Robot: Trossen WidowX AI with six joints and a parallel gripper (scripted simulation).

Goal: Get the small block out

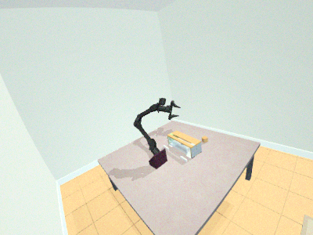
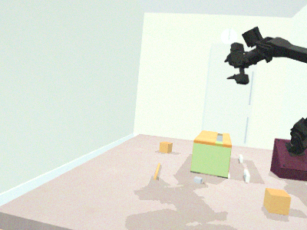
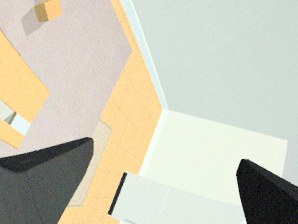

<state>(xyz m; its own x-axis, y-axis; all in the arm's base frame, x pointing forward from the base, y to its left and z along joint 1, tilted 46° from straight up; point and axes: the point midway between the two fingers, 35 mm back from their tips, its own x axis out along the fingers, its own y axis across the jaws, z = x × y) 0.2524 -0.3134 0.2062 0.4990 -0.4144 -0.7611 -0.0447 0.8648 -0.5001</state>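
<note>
The box lies 10 mm behind my gripper tip, 30 mm to the left of it and 380 mm below it. Round my gripper tip: thin orange strip (280 mm ahead, 220 mm to the left, 440 mm below).
</note>
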